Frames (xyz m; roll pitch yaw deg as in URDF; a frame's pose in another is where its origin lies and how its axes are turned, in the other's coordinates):
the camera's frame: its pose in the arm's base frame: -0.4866 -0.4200 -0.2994 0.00 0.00 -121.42
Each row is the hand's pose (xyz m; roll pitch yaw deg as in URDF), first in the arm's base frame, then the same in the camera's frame.
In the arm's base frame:
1: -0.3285 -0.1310 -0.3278 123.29 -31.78 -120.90
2: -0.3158 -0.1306 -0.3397 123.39 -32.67 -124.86
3: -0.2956 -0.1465 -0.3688 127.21 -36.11 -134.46
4: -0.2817 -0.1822 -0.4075 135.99 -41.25 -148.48
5: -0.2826 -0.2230 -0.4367 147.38 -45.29 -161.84
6: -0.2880 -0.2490 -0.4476 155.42 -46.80 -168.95
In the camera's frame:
1: -0.3290 -0.0157 -0.0284 123.29 -31.78 0.52
2: -0.3360 -0.0051 -0.0403 123.39 -32.67 -3.44
3: -0.3330 0.0204 -0.0694 127.21 -36.11 -13.04
4: -0.3097 0.0509 -0.1081 135.99 -41.25 -27.06
5: -0.2745 0.0714 -0.1373 147.38 -45.29 -40.42
6: -0.2495 0.0803 -0.1482 155.42 -46.80 -47.53

